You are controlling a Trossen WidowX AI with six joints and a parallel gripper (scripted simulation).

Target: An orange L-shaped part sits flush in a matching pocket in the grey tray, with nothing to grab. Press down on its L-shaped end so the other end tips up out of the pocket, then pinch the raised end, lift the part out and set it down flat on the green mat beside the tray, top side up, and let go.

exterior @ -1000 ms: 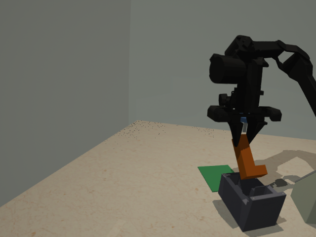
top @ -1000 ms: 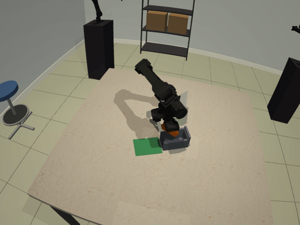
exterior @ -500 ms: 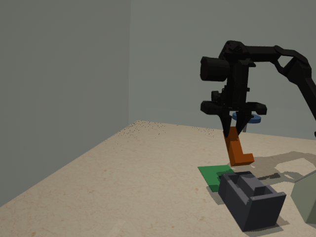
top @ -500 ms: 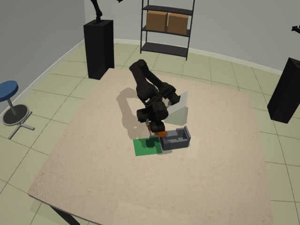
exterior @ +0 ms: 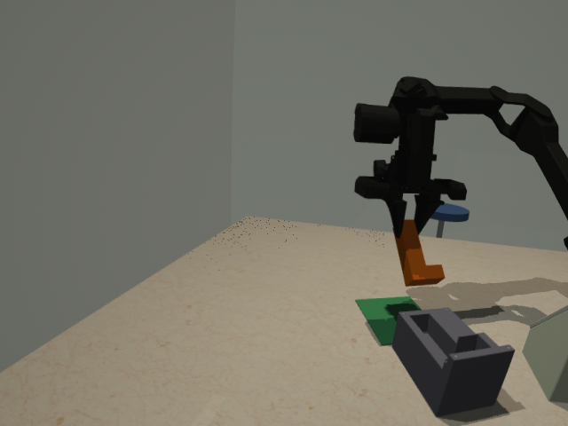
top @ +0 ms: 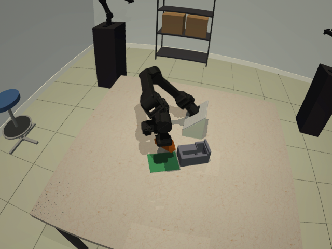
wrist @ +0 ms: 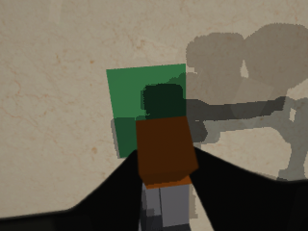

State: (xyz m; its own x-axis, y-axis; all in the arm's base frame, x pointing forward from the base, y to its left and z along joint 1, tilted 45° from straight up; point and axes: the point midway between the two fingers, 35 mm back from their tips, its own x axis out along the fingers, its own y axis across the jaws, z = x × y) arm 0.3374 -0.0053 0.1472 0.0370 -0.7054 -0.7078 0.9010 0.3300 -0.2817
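My gripper tip is now 10 mm past the green mat, 20 mm to the right of it and 170 mm above it. Also, from my gripper tip: orange L-shaped part 30 mm behind, 20 mm to the left, 30 mm below.
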